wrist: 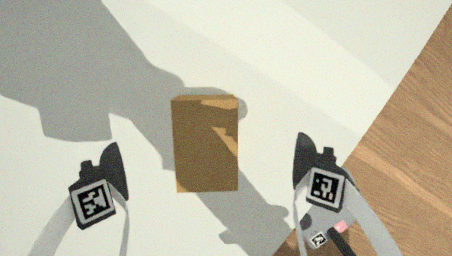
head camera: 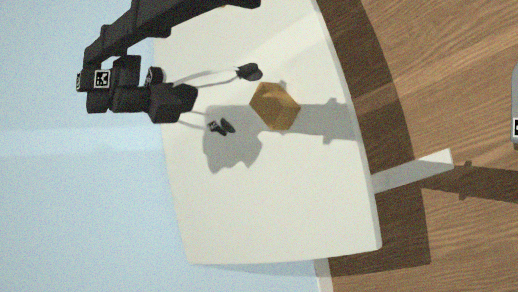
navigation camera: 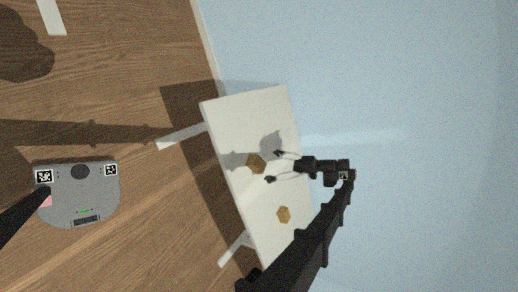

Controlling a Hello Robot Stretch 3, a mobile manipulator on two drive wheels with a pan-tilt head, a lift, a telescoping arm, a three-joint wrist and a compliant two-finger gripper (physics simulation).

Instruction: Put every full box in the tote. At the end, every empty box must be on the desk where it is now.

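A brown box (head camera: 275,106) (navigation camera: 256,163) (wrist: 206,145) stands on the white desk (head camera: 280,215) (navigation camera: 245,110) (wrist: 30,165), partly in the arm's shadow. My gripper (head camera: 237,99) (navigation camera: 274,165) (wrist: 210,157) is open and empty, with its fingers wide apart. In the wrist view the box shows between the two fingers, just ahead of the fingertips, with a gap on each side and its long sides nearly upright in the picture. A second brown box (navigation camera: 283,214) stands on the desk near my arm. Whether either box is full or empty cannot be told. The tote does not show.
My arm (head camera: 200,17) (navigation camera: 310,240) reaches over one end of the desk. My grey base (navigation camera: 80,195) (wrist: 325,220) is on the wooden floor (head camera: 465,85) beyond the desk's long edge. A white desk leg (head camera: 415,170) (navigation camera: 182,135) sticks out past that edge. A blue surface borders the desk's opposite side.
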